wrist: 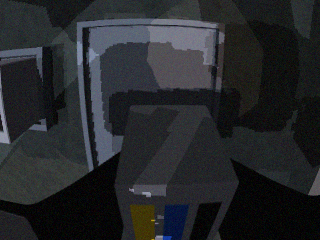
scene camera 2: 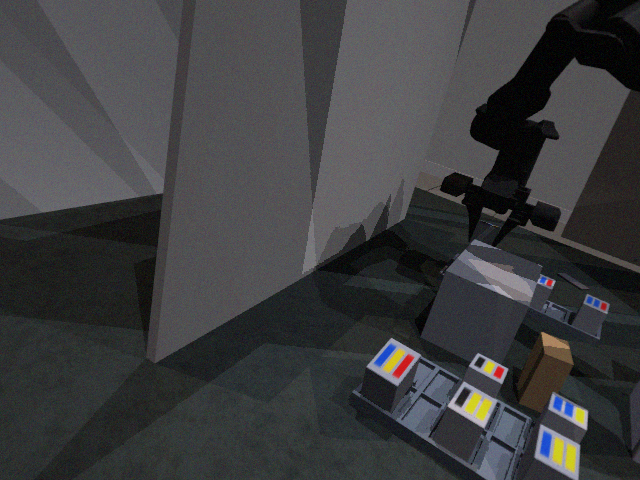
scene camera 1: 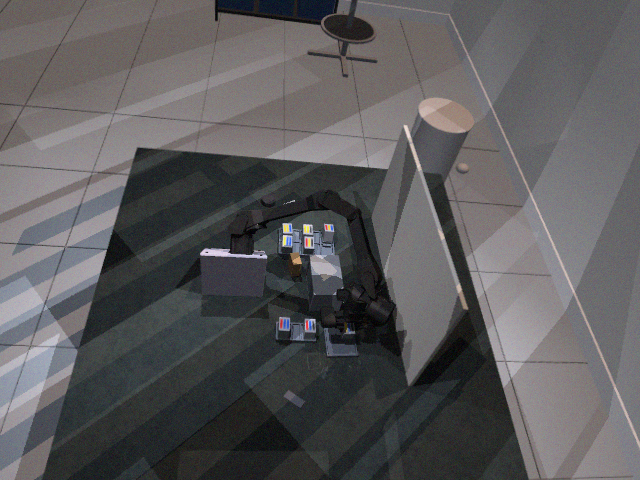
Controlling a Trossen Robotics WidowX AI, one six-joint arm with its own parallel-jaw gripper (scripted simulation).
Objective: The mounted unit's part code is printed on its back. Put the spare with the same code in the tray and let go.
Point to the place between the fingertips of my gripper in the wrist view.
167, 158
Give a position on a white panel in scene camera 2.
293, 139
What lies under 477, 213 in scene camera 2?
My gripper.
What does my gripper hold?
A grey spare block.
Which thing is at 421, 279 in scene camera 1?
A white panel.
